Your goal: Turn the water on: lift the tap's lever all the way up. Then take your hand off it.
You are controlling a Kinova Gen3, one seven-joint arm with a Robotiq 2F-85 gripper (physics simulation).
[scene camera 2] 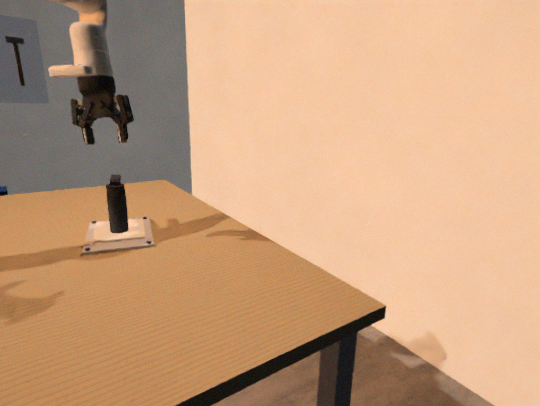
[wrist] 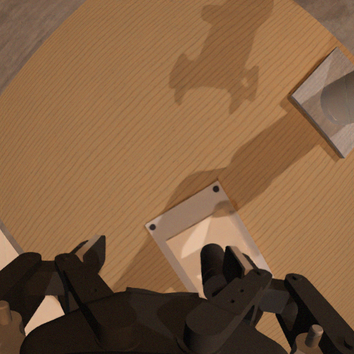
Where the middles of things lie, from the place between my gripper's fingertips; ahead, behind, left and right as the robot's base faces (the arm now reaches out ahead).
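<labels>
There is the pale base plate [scene camera 2: 88, 249], 1 cm ahead of my hand and 12 cm to the left of it, and it sits 27 cm below my hand.
</labels>
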